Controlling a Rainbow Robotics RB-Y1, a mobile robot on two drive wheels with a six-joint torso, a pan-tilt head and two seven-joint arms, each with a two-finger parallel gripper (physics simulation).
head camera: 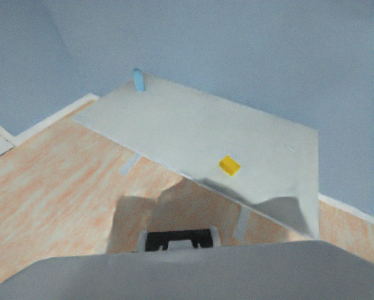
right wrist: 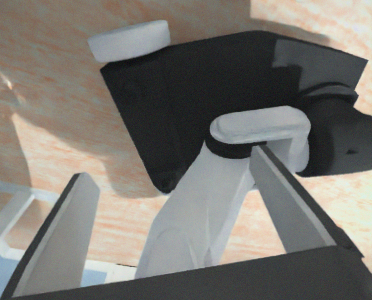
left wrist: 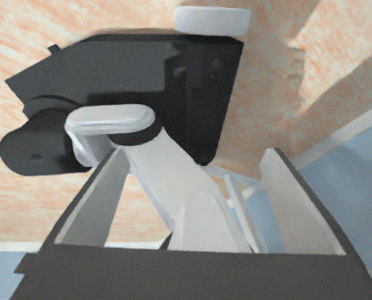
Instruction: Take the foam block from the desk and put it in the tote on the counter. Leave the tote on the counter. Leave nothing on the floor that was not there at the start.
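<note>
A yellow foam block lies on the white desk, right of the middle and toward its near edge in the head view. My left gripper is open, with nothing between its fingers; my own base and torso show beyond them. My right gripper is open and empty too, with my base and torso beyond its fingers. Neither gripper shows in the head view, and both are away from the block. The tote and the counter do not show in these views.
A light blue bottle-like object stands or lies at the desk's far left corner; which, I cannot tell. A blue wall rises behind the desk. The desk stands at an angle to me, with its legs on the wood-patterned floor.
</note>
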